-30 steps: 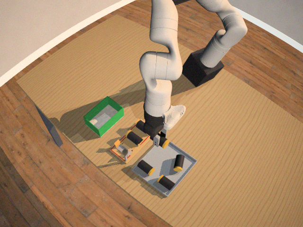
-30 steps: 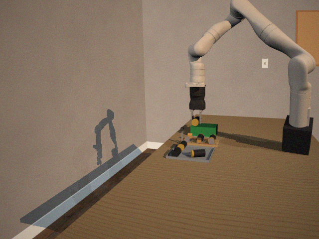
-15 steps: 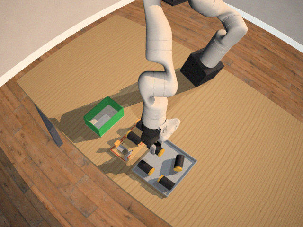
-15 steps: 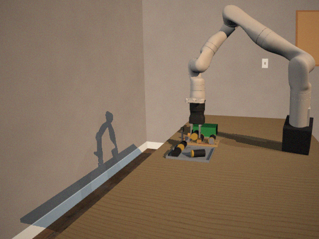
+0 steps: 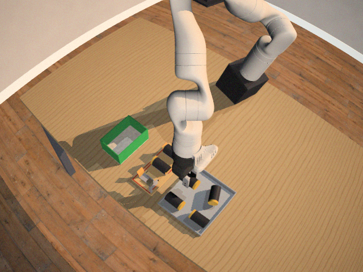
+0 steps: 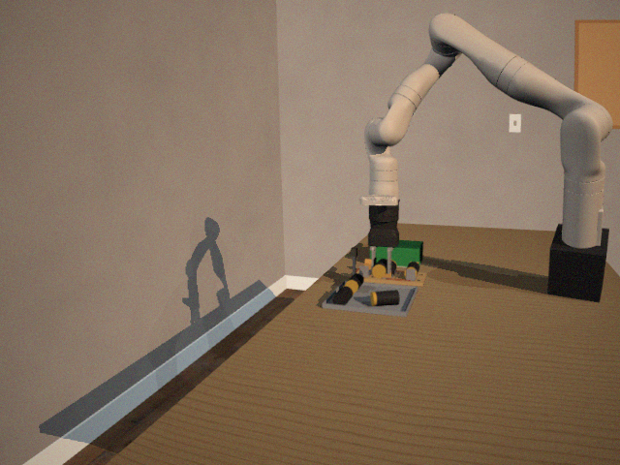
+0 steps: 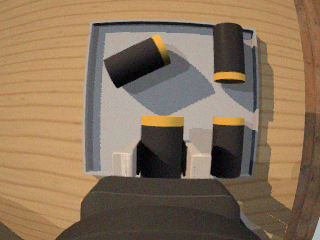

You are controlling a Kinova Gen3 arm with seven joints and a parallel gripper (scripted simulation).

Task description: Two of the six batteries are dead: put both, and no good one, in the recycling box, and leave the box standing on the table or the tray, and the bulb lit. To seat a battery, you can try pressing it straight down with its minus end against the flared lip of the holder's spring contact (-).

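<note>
My hand is 70 mm above the grey tray and 50 mm to the right of it. From my hand the other things lie so: green recycling box 280 mm to the right, 60 mm below, 50 mm ahead.
</note>
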